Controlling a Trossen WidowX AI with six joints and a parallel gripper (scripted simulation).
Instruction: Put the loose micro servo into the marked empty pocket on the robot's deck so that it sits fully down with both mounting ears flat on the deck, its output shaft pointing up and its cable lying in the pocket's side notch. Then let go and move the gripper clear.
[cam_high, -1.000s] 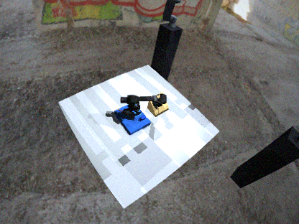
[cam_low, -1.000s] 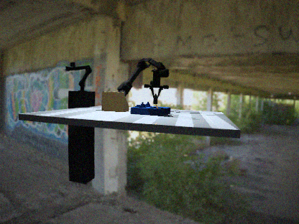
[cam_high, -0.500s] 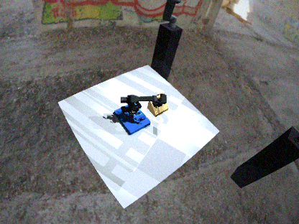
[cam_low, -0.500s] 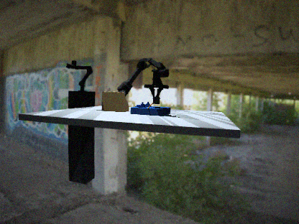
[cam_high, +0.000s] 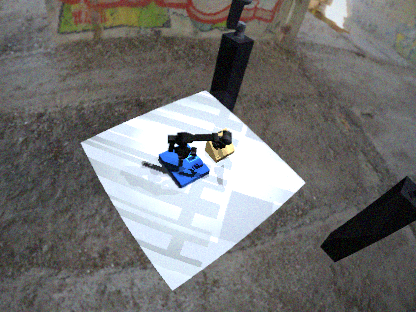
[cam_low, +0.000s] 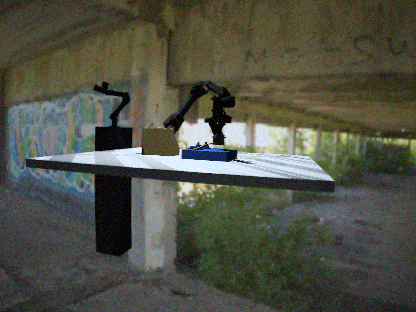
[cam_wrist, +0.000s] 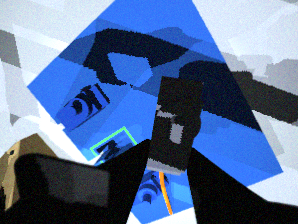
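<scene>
Now: the blue deck 10 mm ahead of my gripper tip and 100 mm below it.
</scene>
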